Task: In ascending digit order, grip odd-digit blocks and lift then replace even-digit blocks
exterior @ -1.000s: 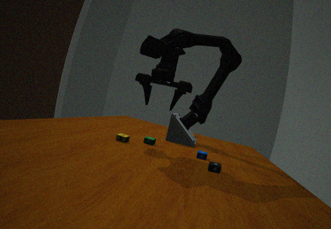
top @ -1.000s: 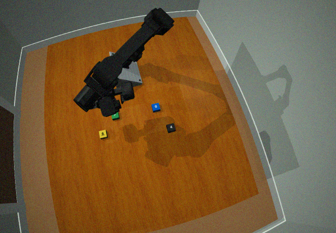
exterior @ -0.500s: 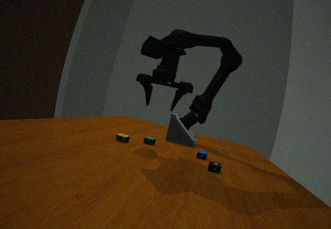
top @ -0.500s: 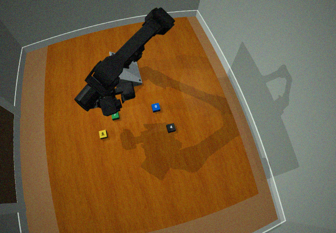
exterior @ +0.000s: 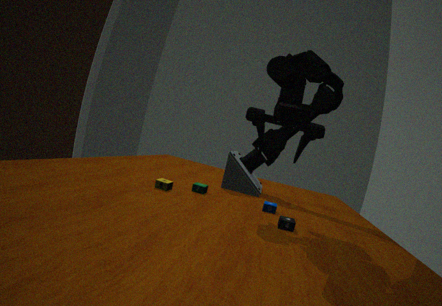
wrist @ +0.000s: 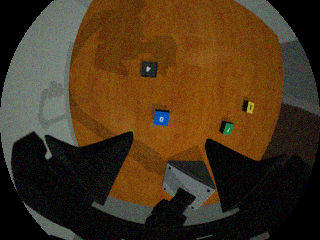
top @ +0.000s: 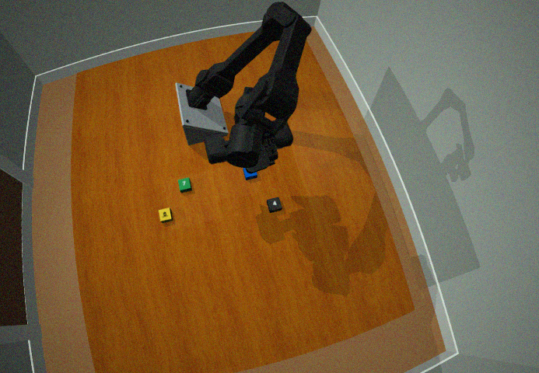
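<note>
Now: the blue block 12 cm below my gripper tip, 1 cm to the left of it and 1 cm behind it. Also, from my gripper tip: black block: 12 cm below, 9 cm ahead, 5 cm to the left; then green block: 17 cm to the right, 12 cm below, 2 cm behind; then yellow block: 24 cm to the right, 12 cm below, 5 cm ahead.
</note>
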